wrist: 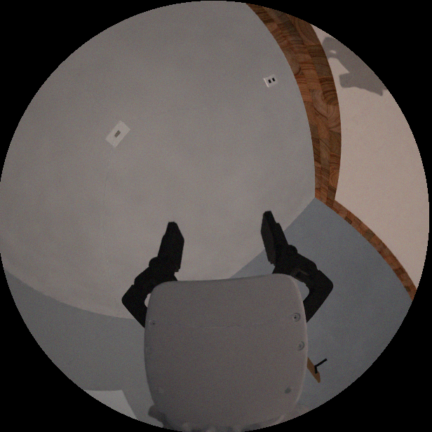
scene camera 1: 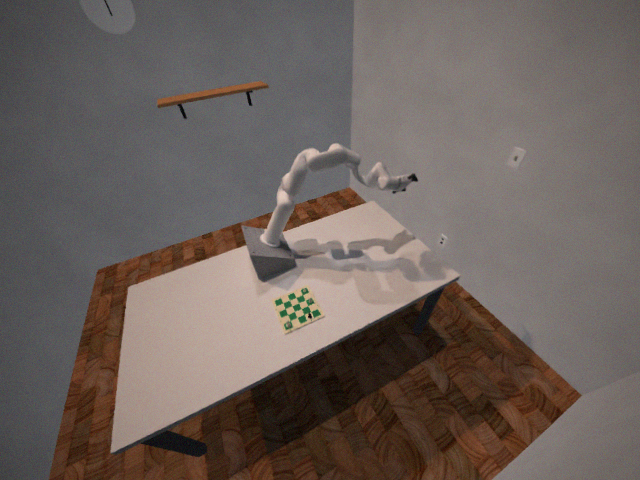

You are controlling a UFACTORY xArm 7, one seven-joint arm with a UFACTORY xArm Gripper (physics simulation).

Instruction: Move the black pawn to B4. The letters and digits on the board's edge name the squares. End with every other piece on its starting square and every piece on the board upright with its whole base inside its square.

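Frame: origin at the arm's base, x down, y right, z back, level; centimetres.
Seen in the pictures: gripper, between the fingertips: [scene camera 1: 410, 183]; arm's base, origin of its link: [scene camera 1: 270, 240].
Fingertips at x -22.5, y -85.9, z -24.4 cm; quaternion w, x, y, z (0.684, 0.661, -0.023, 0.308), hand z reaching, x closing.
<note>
Offsets run from my fingertips to a thing's top centre. "spot": to the spot under its first point. Level surfaces: height alone.
The green and cream board {spot: dx +34.6, dy +100.6, dz -28.5 cm} [scene camera 1: 285, 332] lies on the table in the scene view, in front of the arm's base. The small black pawn {dx +31.4, dy +86.3, dz -27.2 cm} [scene camera 1: 309, 316] stands on it near the edge away from the base. A few other small pieces, green-looking or see-through, show on the board: one piece {dx +29.3, dy +97.7, dz -25.9 cm} [scene camera 1: 288, 324] near a corner, another piece {dx +31.4, dy +81.8, dz -19.3 cm} [scene camera 1: 310, 301] and a third piece {dx +31.4, dy +81.4, dz -11.6 cm} [scene camera 1: 305, 290] along one side. The edge letters and digits are too small to read. My gripper [scene camera 1: 406, 184] [wrist: 220, 226] is open and empty, high above the table's right part and far from the board, pointing toward a wall.
The white table {dx +35.3 cm} [scene camera 1: 196, 330] carries the grey wedge-shaped base [scene camera 1: 273, 262] behind the board. The arm [scene camera 1: 294, 178] reaches up and to the right, casting shadows on the table. A wooden shelf [scene camera 1: 211, 94] [wrist: 314, 371] is on the wall.
</note>
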